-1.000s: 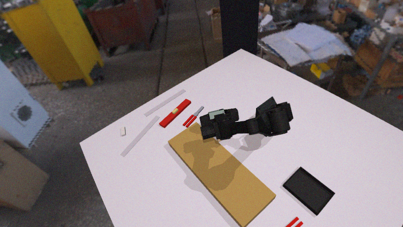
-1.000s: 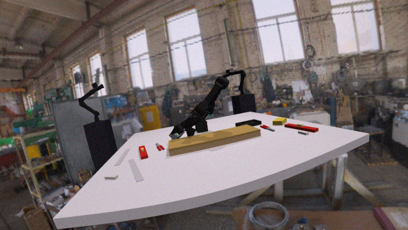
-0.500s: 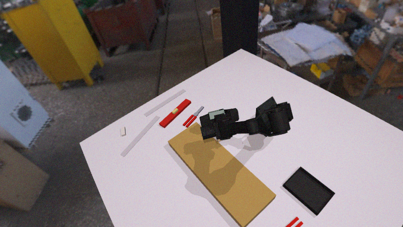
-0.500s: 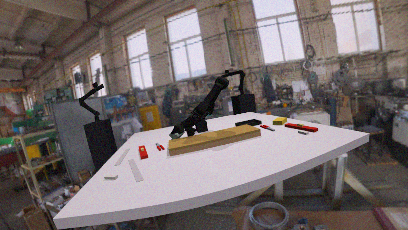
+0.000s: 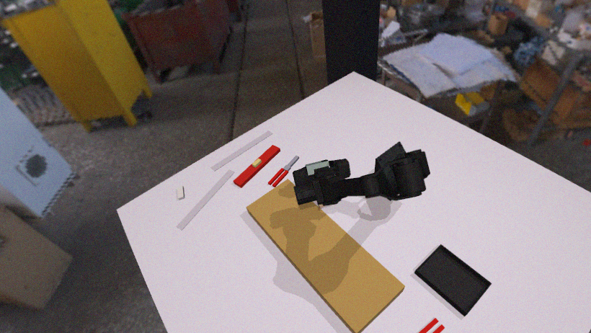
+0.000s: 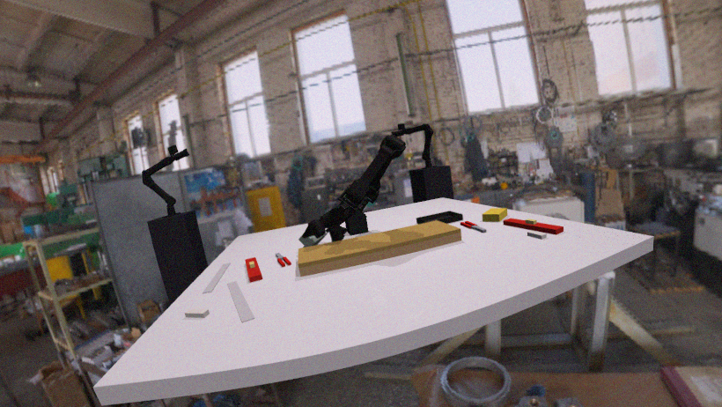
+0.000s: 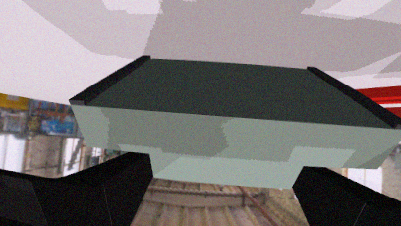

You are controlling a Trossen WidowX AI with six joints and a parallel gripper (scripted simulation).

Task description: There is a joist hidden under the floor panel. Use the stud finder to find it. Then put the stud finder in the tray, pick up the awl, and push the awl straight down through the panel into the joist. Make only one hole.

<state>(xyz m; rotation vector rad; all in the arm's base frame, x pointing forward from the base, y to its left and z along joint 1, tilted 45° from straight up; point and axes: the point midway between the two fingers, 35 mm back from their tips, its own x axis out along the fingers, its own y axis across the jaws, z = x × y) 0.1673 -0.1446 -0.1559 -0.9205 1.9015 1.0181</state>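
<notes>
The stud finder lies 10 mm behind my gripper tip, 10 mm to the left of it and 10 mm below it. Round my gripper tip: yellow block 190 mm ahead, 720 mm to the left, 50 mm below; black tray 30 mm ahead, 550 mm to the left, 50 mm below; awl 30 mm ahead, 120 mm to the left, 60 mm below.
</notes>
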